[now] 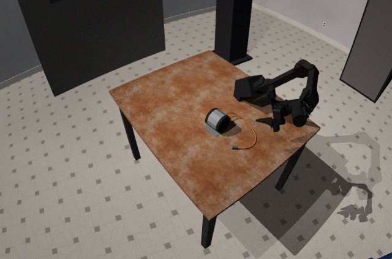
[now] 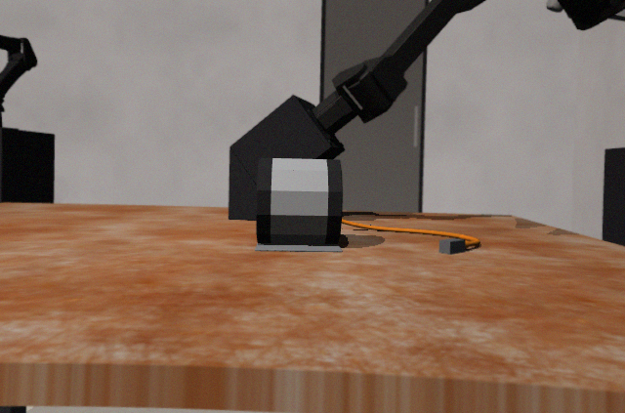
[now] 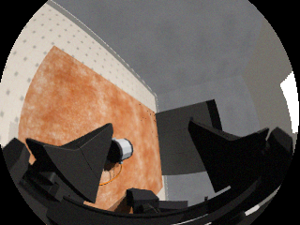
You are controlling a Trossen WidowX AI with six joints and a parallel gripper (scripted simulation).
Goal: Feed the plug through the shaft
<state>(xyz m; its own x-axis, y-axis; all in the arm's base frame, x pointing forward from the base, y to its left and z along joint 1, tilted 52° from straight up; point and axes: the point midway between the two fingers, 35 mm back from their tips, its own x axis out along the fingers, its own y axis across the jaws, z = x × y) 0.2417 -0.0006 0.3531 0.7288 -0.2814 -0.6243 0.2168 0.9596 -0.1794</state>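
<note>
Now: the grey plug 330 mm below my hand, 90 mm to the right of it and 20 mm ahead of it.
</note>
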